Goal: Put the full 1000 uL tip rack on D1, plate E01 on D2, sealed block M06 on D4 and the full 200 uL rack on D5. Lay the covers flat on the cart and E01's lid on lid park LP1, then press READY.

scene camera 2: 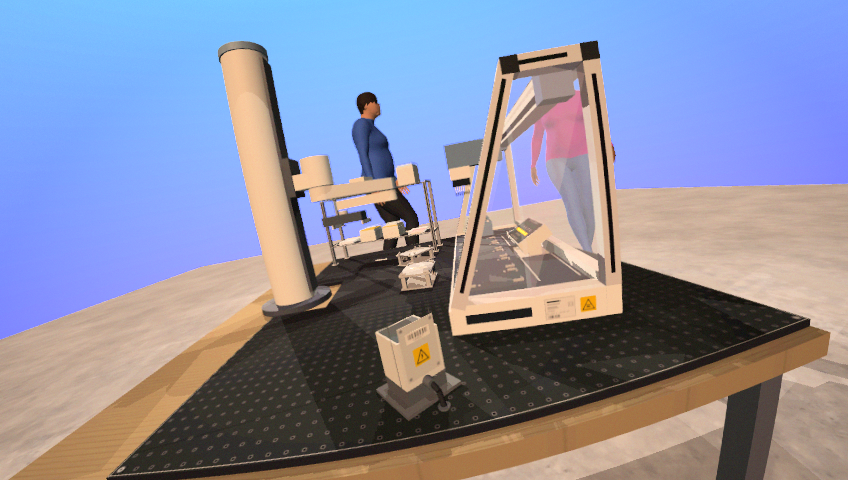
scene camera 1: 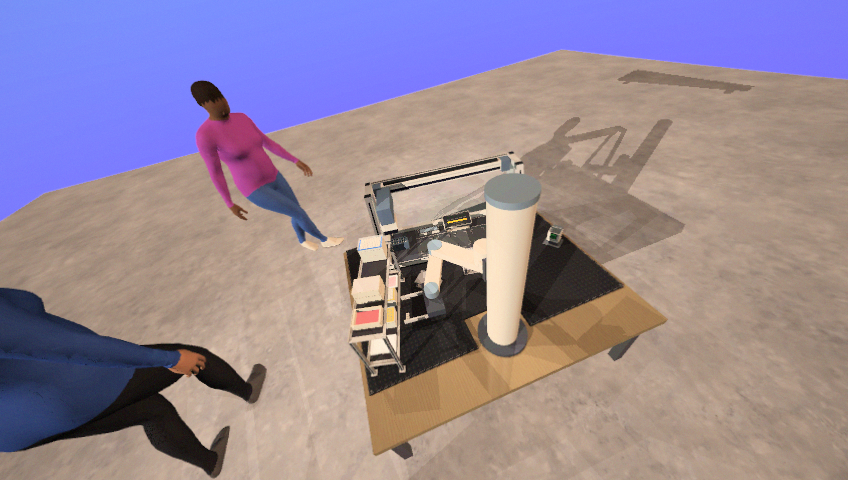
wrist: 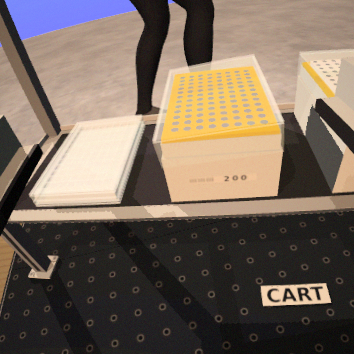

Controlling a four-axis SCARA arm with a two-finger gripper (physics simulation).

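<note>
Visible: a CART label [wrist: 316, 292], a cart shelf [wrist: 320, 202] and cart posts [wrist: 24, 71]. My gripper [wrist: 170, 105] holds nothing.
</note>
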